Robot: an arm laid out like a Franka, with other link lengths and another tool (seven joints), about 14 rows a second.
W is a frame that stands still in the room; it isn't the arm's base.
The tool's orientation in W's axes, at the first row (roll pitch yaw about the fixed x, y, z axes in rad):
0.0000, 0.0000, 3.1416
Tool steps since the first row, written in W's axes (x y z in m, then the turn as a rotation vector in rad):
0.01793, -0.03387, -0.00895, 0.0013, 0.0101, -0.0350
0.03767, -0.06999, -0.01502, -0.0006, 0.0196, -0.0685
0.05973, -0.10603, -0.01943, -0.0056, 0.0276, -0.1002
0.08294, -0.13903, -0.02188, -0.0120, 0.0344, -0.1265
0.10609, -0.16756, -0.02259, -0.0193, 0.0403, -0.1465
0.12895, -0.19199, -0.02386, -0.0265, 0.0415, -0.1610
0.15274, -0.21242, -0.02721, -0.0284, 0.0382, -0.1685
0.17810, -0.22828, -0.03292, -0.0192, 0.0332, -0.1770
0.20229, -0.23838, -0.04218, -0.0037, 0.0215, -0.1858
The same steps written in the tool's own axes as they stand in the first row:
-0.01793, 0.03387, -0.00895, -0.0013, -0.0101, -0.0350
-0.03767, 0.06999, -0.01502, 0.0006, -0.0196, -0.0685
-0.05973, 0.10603, -0.01943, 0.0056, -0.0276, -0.1002
-0.08294, 0.13903, -0.02188, 0.0120, -0.0344, -0.1265
-0.10609, 0.16756, -0.02259, 0.0193, -0.0403, -0.1465
-0.12895, 0.19199, -0.02386, 0.0265, -0.0415, -0.1610
-0.15274, 0.21242, -0.02721, 0.0284, -0.0382, -0.1685
-0.17810, 0.22828, -0.03292, 0.0192, -0.0332, -0.1770
-0.20229, 0.23838, -0.04218, 0.0037, -0.0215, -0.1858

